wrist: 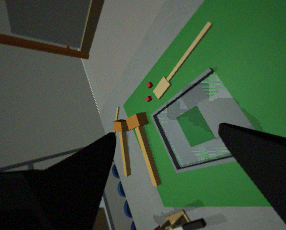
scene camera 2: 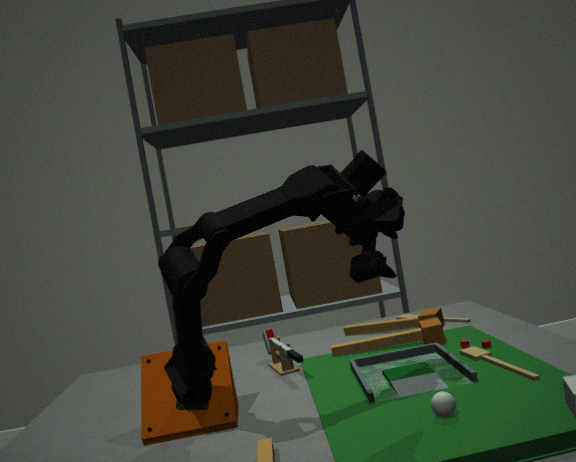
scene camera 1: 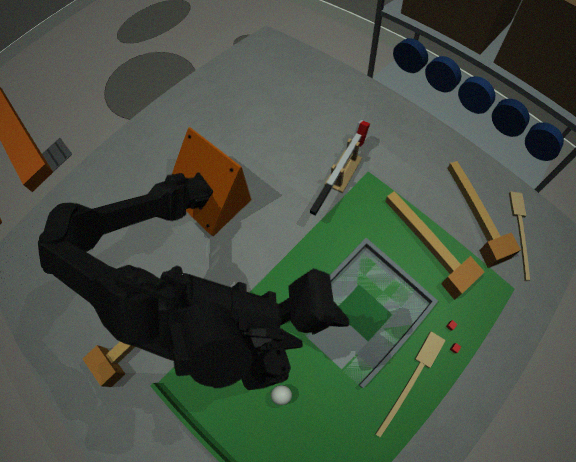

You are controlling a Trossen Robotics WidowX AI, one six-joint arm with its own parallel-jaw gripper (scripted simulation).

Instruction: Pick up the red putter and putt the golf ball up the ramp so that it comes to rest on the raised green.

Labels:
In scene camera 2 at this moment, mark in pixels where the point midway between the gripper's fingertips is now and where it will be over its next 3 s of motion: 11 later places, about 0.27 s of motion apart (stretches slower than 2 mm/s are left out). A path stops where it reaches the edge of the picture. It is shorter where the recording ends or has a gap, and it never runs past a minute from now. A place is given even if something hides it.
My gripper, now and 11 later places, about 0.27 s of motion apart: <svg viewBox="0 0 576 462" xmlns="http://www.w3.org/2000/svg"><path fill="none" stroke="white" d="M395 256L368 279L338 302L306 328L293 340L294 345L295 352L295 359L296 363L297 367L297 367L295 356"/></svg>

